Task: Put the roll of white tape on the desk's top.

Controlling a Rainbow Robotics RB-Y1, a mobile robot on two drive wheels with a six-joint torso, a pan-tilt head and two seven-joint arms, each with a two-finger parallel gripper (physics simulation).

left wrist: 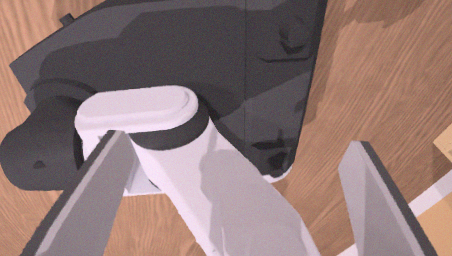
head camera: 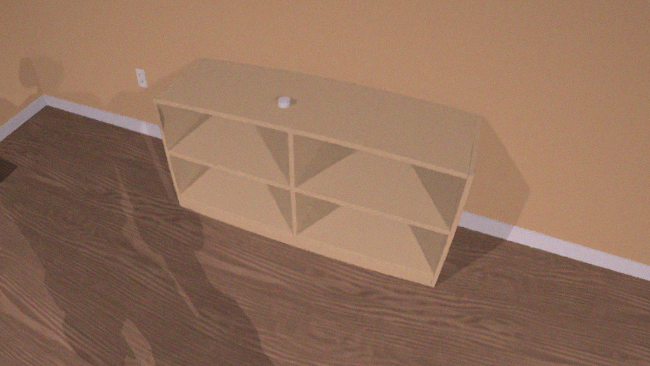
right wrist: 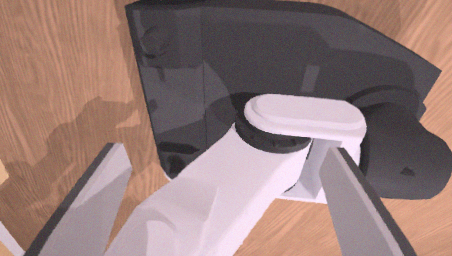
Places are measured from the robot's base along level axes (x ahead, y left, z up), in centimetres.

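Pixels of known places: left gripper, between the fingertips: (left wrist: 236,149); right gripper, between the fingertips: (right wrist: 225,158).
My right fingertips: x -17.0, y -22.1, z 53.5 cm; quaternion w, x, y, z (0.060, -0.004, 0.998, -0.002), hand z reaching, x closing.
Behind a point stands the place of what it marks.
A small roll of white tape (head camera: 284,102) {y 19.1, x 115.5, z 63.2 cm} lies on the top of a low light-wood shelf unit (head camera: 292,160) {y 15.2, x 102.8, z 47.6 cm}, left of its middle and nearer the front edge. The desk does not show in these views. My left gripper (left wrist: 236,149) {y 23.5, x -13.8, z 53.8 cm} is open, with its two grey fingers wide apart and nothing held between them. My right gripper (right wrist: 225,158) {y -22.1, x -17.1, z 53.5 cm} is open in the same way and holds nothing. Neither gripper shows in the head view, and the tape does not show in the wrist views.
The shelf unit has open compartments and stands by the orange wall (head camera: 400,45) {y -21.2, x 132.7, z 80.2 cm}. A white baseboard (head camera: 560,247) {y -108.0, x 101.6, z 5.0 cm} runs along the wall, and an outlet (head camera: 141,78) {y 108.2, x 176.3, z 40.0 cm} is left of the unit. My dark base (left wrist: 200,55) {y 12.0, x -16.3, z 16.9 cm} (right wrist: 280,55) {y -14.5, x -23.2, z 16.9 cm} and white arm parts show below the grippers.
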